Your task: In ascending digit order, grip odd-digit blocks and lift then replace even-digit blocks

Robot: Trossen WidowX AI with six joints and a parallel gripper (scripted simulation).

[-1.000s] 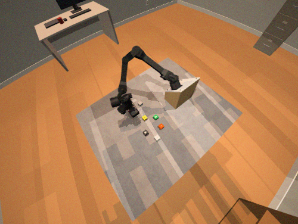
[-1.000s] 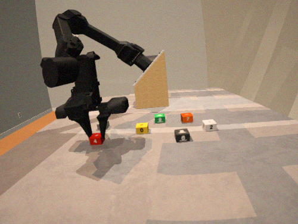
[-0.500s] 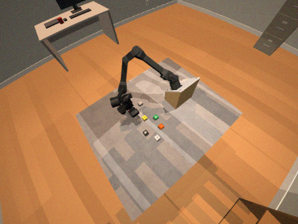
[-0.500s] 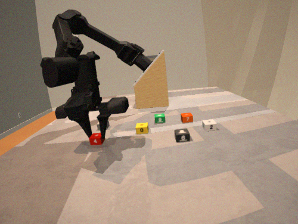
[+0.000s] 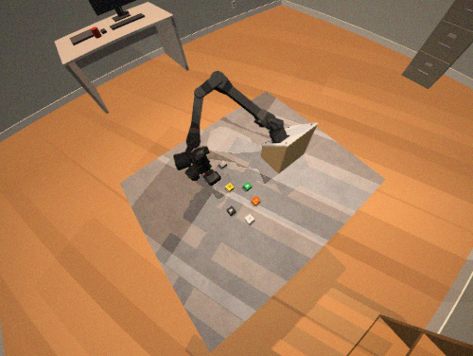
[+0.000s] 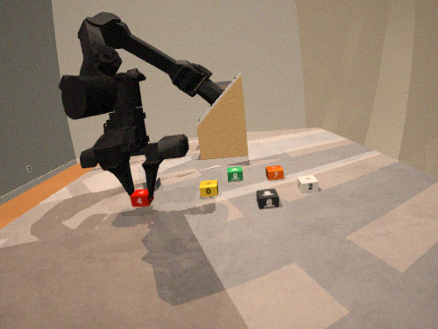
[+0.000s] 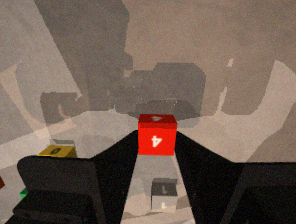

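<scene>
The black block lies 220 mm to the left of my gripper tip, 20 mm ahead of it and 10 mm below it. Round my gripper tip: yellow block 120 mm to the left, 50 mm behind, 10 mm below; red block right at my gripper tip; grey block 100 mm behind, 10 mm to the right, 10 mm below.
</scene>
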